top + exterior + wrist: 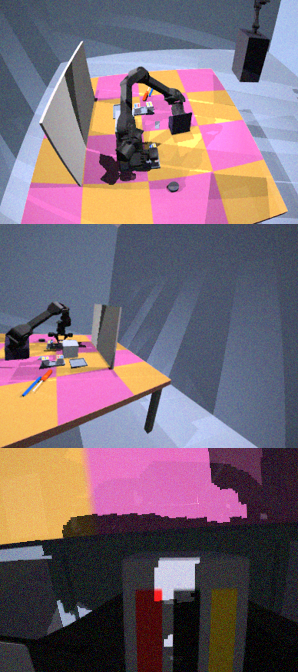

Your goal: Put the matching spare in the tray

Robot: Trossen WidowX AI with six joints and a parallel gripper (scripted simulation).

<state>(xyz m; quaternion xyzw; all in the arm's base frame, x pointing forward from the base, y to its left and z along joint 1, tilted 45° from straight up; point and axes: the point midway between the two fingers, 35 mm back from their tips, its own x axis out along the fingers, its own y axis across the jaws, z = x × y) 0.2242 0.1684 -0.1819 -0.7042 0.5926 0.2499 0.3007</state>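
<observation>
The grey tray is 120 mm ahead of my gripper tip, 410 mm to the right of it and 10 mm below it. Round my gripper tip: grey panel (310 mm ahead, 220 mm to the right, 210 mm above); black disc (160 mm behind, 140 mm to the left, 10 mm below); mounted unit (70 mm ahead, 220 mm to the right, 30 mm above).
</observation>
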